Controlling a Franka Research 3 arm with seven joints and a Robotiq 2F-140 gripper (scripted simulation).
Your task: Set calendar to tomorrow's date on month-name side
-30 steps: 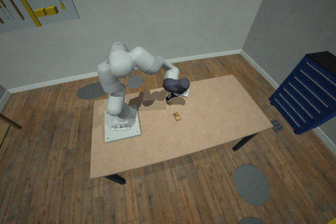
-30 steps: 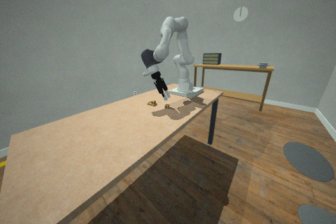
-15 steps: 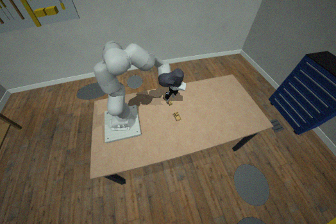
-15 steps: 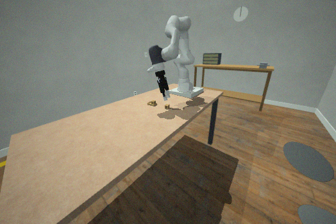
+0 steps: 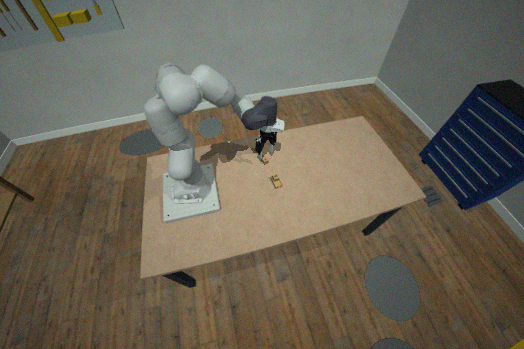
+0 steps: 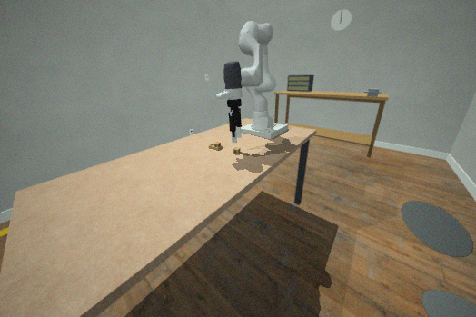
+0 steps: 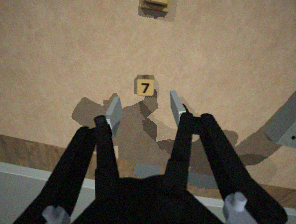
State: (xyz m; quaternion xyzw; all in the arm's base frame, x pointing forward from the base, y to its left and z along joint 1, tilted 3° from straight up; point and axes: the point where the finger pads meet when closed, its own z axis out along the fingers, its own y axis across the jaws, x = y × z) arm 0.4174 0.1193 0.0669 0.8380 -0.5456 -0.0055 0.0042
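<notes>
The wooden digit cube is 100 mm below my hand. From my hand the other things lie so: wooden tray (30 mm ahead, 160 mm to the right, 100 mm below).
</notes>
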